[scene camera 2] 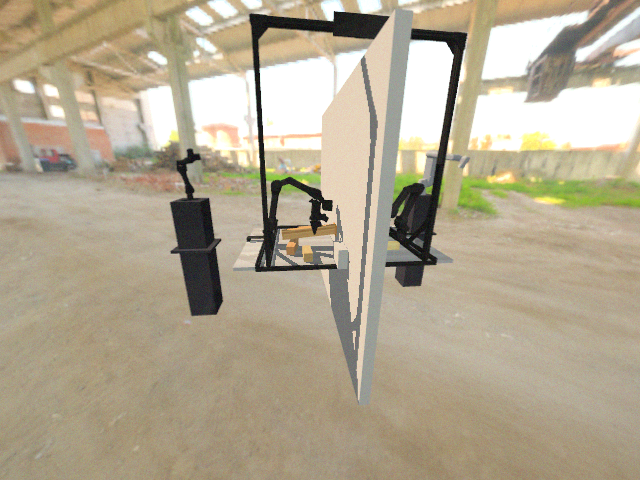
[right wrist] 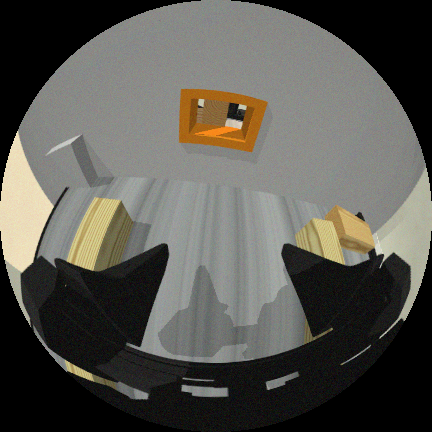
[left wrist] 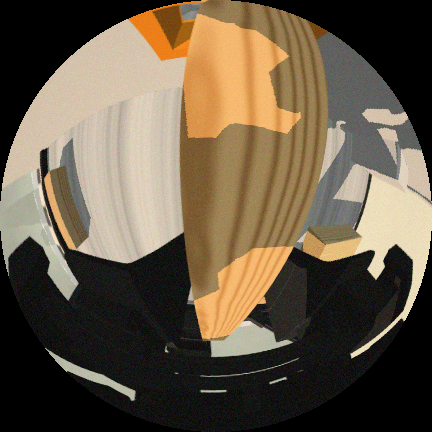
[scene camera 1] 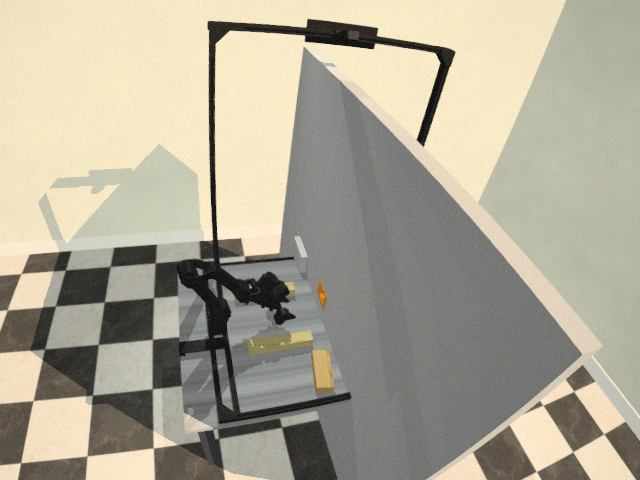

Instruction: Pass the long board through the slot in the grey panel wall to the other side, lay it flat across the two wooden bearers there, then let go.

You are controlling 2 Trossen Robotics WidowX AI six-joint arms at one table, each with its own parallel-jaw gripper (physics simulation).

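Seen in the pictures: left gripper, fingertip midpoint: point(scene camera 2: 314, 233) point(left wrist: 224, 232); right gripper, fingertip midpoint: point(right wrist: 227, 250) point(scene camera 1: 292, 309); left arm's base, link origin: point(right wrist: 229, 112) point(left wrist: 191, 316); right arm's base, link origin: point(scene camera 2: 400, 237) point(scene camera 1: 217, 328).
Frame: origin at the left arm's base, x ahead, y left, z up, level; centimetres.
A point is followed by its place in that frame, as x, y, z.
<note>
The long board point(scene camera 2: 297, 232) {18.7, -6.8, 7.4} point(left wrist: 240, 170) is held above the table, nearly level, on the left arm's side of the grey panel wall point(scene camera 1: 330, 180) {48.3, -18.4, 54.2} point(scene camera 2: 351, 129) {43.3, -34.9, 64.2} point(right wrist: 215, 50) {48.2, -6.0, 17.0}. My left gripper point(scene camera 2: 315, 230) {29.5, -5.1, 5.9} is shut on it. The slot's orange frame point(scene camera 1: 320, 288) {47.8, -7.9, 8.0} point(left wrist: 150, 32) point(right wrist: 185, 120) {48.4, -8.2, 7.7} is partly hidden by the board in the left wrist view. Through the slot, the board's end point(right wrist: 212, 112) {43.3, -5.5, 7.9} faces my right gripper point(scene camera 1: 290, 305) {60.8, -2.6, 3.1} point(right wrist: 227, 250) {60.8, -2.6, 3.1}, which is open and empty above the table between two pale wooden bearers. One bearer point(scene camera 1: 279, 343) {69.2, 12.2, 2.5} point(right wrist: 322, 235) {58.4, 9.2, 2.5} is nearer scene camera 1; the other bearer point(scene camera 1: 290, 289) {58.8, -13.8, 2.4} point(right wrist: 100, 230) {60.7, -14.1, 2.5} is partly hidden by the arm.
An orange-brown wood block point(scene camera 1: 323, 369) {55.6, 25.9, 1.9} point(right wrist: 350, 230) {56.6, 19.7, 1.9} lies beside the nearer bearer, close to the wall. Two blocks point(scene camera 2: 292, 247) {15.3, -21.0, 2.6} point(scene camera 2: 308, 253) {23.8, -31.8, 2.9} lie below the held board. A light post point(scene camera 1: 300, 253) {50.9, -30.0, 7.8} point(scene camera 2: 342, 258) {40.5, -41.5, 3.5} point(right wrist: 85, 160) {49.4, -27.0, 3.1} stands against the wall. A black frame point(scene camera 1: 212, 155) {88.7, -34.1, 56.6} point(scene camera 2: 260, 129) {2.9, -37.4, 62.8} surrounds the table.
</note>
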